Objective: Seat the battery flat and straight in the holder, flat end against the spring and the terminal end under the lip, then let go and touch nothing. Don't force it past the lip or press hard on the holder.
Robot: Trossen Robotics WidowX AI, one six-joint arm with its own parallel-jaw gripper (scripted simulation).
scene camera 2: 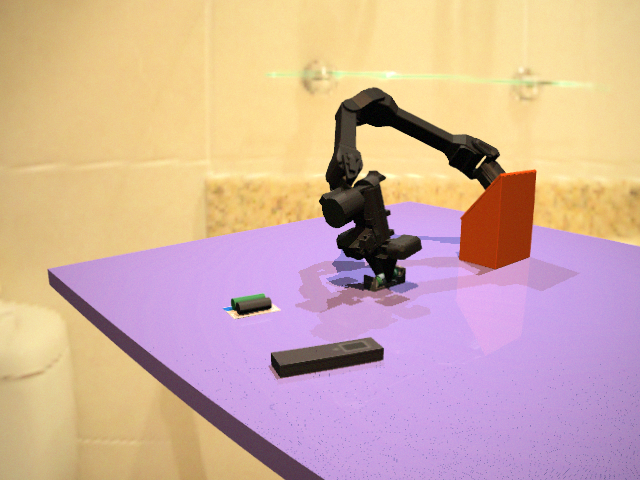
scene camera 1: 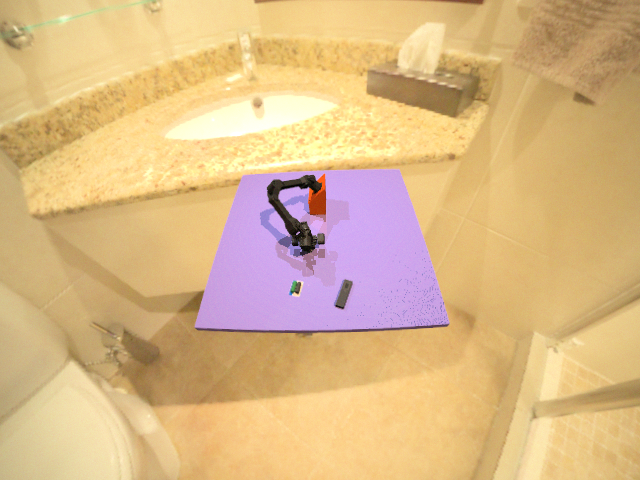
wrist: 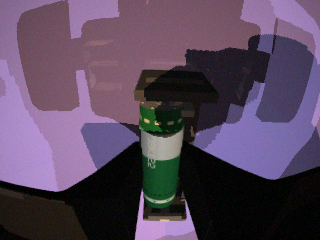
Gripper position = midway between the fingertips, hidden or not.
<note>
I see my gripper (scene camera 2: 385, 281) and a battery (wrist: 161, 126).
My gripper is seen too in the wrist view (wrist: 159, 148).
</note>
